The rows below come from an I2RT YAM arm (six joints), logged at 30 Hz.
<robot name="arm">
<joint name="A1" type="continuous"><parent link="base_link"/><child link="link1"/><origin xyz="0 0 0.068" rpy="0 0 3.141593"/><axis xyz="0 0 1"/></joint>
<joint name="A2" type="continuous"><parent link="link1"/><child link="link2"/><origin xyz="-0.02 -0.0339 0.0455" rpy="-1.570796 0 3.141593"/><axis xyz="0 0 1"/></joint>
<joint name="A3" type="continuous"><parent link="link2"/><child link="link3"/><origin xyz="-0.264 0 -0.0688" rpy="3.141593 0 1.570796"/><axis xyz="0 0 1"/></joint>
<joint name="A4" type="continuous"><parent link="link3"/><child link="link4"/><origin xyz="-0.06 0.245 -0.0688" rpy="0 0 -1.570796"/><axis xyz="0 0 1"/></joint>
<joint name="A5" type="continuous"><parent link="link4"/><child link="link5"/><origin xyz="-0.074 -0.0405 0.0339" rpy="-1.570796 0 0"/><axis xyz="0 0 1"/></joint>
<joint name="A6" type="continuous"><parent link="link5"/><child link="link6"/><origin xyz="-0.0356 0 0.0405" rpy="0 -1.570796 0"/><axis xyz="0 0 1"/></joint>
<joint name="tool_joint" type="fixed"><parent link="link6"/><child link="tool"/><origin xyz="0 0 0"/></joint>
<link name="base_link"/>
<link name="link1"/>
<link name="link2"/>
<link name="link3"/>
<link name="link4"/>
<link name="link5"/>
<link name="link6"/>
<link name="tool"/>
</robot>
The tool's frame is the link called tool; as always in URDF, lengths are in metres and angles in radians. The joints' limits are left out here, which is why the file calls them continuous.
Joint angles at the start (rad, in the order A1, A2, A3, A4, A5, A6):
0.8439, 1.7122, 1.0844, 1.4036, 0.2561, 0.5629
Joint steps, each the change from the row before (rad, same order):
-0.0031, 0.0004, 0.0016, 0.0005, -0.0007, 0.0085
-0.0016, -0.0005, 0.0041, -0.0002, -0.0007, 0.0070
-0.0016, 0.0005, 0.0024, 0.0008, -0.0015, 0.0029
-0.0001, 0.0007, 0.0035, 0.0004, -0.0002, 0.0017
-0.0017, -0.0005, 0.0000, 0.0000, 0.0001, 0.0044
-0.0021, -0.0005, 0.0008, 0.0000, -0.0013, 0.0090
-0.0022, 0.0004, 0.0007, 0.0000, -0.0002, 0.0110
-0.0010, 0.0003, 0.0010, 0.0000, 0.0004, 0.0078
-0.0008, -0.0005, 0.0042, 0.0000, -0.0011, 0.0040
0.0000, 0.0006, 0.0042, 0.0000, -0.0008, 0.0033
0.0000, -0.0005, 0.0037, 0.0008, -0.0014, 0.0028
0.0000, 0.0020, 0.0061, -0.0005, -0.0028, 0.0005
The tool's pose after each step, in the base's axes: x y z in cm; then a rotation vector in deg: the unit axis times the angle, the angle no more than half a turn. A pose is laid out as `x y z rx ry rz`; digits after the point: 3 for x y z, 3 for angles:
25.227 26.840 35.586 8.200 49.934 70.224
25.266 26.800 35.730 8.424 49.666 70.611
25.312 26.771 35.794 8.478 49.490 70.768
25.328 26.784 35.882 8.544 49.301 70.917
25.365 26.731 35.899 8.708 49.260 71.069
25.411 26.673 35.942 8.925 49.168 71.494
25.477 26.626 35.950 9.250 49.136 71.976
25.510 26.606 35.971 9.502 49.091 72.342
25.525 26.584 36.119 9.601 48.804 72.628
25.537 26.601 36.230 9.669 48.590 72.891
25.524 26.595 36.369 9.702 48.292 73.167
25.559 26.647 36.487 9.582 48.073 73.328

